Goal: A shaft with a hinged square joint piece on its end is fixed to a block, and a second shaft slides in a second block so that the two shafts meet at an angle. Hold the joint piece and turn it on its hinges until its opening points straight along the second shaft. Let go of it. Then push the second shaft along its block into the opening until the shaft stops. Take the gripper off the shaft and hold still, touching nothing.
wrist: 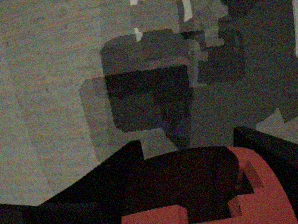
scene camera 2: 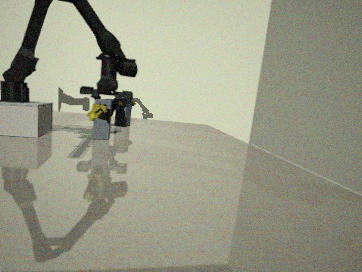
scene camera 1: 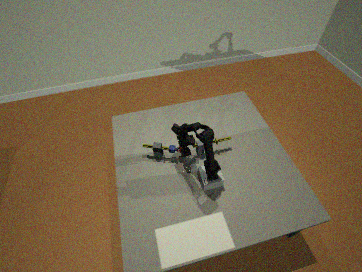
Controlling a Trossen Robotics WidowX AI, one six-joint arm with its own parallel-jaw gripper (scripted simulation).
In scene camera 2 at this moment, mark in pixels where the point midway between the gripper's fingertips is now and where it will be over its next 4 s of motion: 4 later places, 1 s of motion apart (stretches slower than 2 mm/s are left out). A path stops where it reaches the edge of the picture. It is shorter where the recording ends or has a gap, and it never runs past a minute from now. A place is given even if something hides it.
The gripper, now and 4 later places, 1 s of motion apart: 105, 115; 107, 103; 110, 80; 111, 73; 111, 88
